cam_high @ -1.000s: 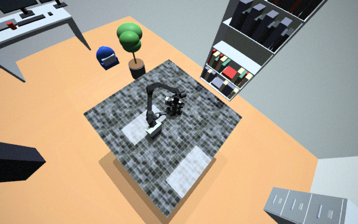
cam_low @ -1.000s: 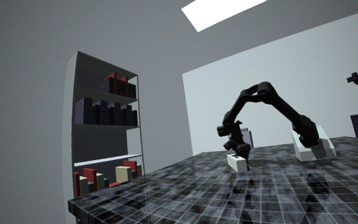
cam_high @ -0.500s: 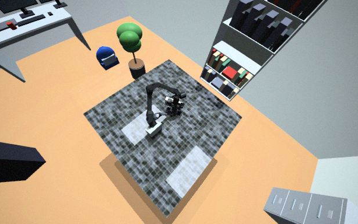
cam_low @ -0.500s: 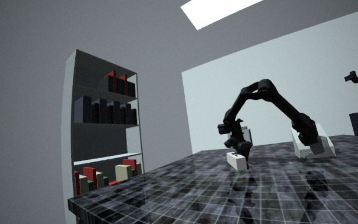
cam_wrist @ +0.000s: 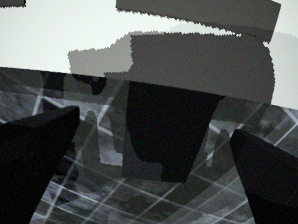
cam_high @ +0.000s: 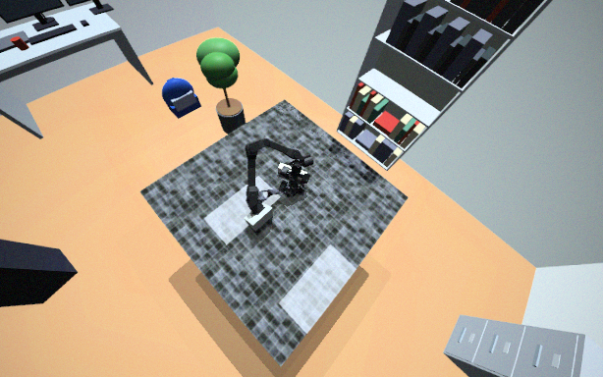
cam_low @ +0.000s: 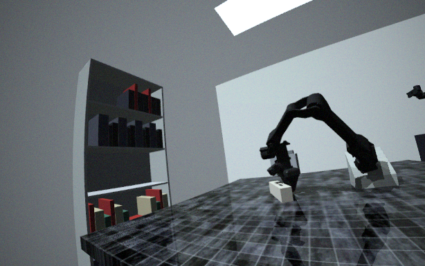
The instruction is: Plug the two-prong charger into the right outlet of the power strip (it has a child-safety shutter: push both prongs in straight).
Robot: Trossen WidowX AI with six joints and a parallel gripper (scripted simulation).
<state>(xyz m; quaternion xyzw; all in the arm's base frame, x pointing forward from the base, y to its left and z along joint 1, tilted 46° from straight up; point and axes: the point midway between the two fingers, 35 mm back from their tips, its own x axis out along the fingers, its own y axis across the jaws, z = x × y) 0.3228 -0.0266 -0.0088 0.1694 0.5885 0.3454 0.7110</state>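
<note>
My gripper tip is 3 cm short of the two-prong charger, 1 cm to the right of it and 1 cm below it.
</note>
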